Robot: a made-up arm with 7 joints.
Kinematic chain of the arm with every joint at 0, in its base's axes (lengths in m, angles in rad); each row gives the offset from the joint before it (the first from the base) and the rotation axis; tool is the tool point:
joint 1: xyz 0 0 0.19 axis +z
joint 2: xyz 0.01 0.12 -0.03 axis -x
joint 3: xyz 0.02 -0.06 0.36 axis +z
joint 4: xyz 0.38 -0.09 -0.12 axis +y
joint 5: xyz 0.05 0 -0.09 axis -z
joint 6: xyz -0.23 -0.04 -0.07 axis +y
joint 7: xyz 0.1 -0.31 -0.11 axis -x
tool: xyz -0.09 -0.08 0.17
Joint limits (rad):
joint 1: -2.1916..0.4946
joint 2: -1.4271..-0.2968
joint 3: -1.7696..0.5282
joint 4: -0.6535..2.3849
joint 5: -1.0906..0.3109
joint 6: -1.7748..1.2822
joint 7: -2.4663..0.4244
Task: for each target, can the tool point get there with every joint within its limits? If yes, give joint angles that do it. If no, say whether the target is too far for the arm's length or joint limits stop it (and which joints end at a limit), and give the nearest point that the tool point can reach.
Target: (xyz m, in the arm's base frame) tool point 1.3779 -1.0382 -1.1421
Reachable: no: too far | nearest point 0.7083 -0.5337 -0.5189 | short by 1.045 m
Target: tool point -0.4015 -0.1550 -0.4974
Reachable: yes | joints -0.3247 -0.9249 -0.9545 0.2906 -0.5727 0.5358 -1.4557
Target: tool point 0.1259 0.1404 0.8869
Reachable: no: joint limits stop it (at a limit: joint 1, joint 2, joint 3, joint 5, joint 7) | nearest point 0.1436 0.2210 0.8101 | short by 0.113 m
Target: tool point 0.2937 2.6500 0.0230
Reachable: no: too far | nearest point -0.0203 1.0047 0.0906 | short by 1.676 m
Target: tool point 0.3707 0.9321 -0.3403
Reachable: no: joint limits stop it (at a limit: joint 1, joint 3, joint 4, joint 6) | nearest point 0.2920 0.8121 -0.3323 | short by 0.144 m
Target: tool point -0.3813 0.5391 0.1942
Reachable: yes | joints -1.4387 -0.8667 -1.5387 1.5469 0.0491 -1.0116 -1.1007
